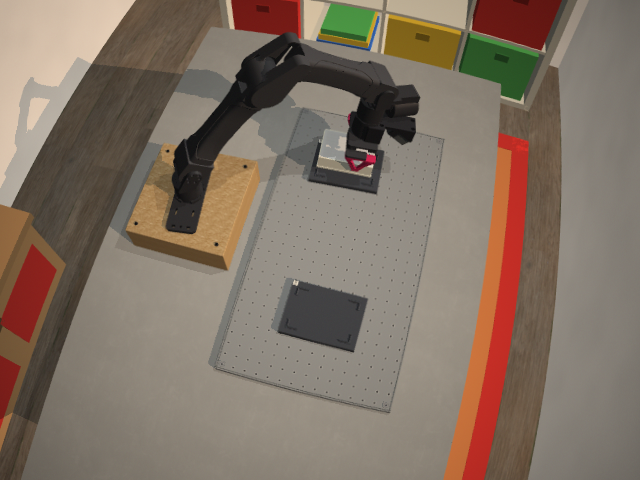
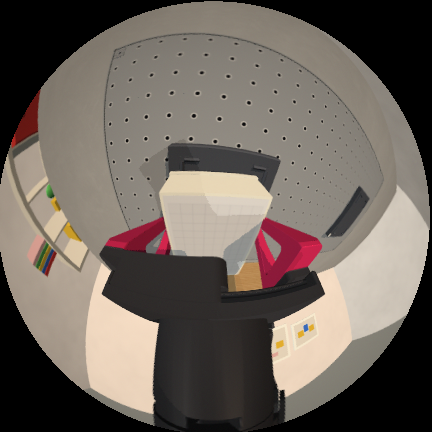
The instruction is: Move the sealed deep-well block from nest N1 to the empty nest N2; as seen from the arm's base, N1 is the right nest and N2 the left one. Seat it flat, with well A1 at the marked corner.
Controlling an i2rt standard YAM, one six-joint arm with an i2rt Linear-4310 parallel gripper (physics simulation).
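The sealed deep-well block is cream with a clear, pale top. It is roughly level over nest N1, a dark plate whose outer strip with corner brackets shows beside it. Whether the block touches N1 is hard to tell. My gripper is shut on the block, its red fingers on two opposite sides. Nest N2 is a bare dark plate with corner brackets and a white mark at one corner. Well A1 cannot be made out.
Both nests stand on the perforated board. My arm's wooden base block stands beside the board. Shelving with coloured bins stands beyond the table, past N1. A red and orange strip runs along the table's far side.
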